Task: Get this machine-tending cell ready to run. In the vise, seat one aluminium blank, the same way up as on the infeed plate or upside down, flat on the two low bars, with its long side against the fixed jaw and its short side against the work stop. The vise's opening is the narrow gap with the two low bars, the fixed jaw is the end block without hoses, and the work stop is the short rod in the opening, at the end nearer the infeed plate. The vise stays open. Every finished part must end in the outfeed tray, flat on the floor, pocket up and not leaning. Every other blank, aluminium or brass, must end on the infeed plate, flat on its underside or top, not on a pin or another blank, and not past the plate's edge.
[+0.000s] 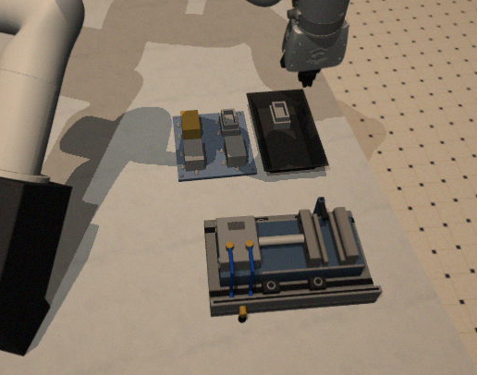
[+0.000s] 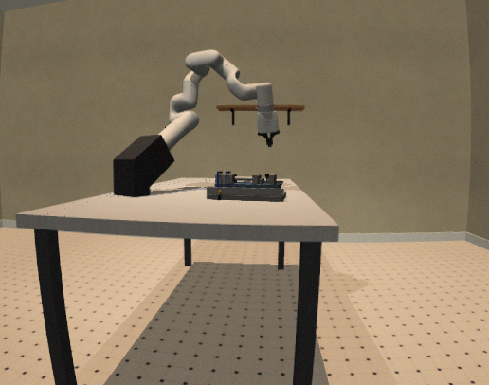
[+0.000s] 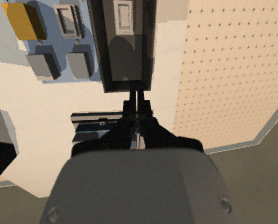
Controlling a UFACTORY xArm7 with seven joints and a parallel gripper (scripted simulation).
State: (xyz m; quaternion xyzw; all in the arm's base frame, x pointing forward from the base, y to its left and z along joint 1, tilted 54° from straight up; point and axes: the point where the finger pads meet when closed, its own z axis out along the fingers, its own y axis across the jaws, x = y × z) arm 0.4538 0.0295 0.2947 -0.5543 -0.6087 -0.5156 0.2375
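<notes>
Now: the brass blank 23 cm behind my hand, 22 cm below it and 6 cm to the left of it. The rest, counted from my hand: hosed end block: 27 cm to the right, 16 cm below, 11 cm behind.
</notes>
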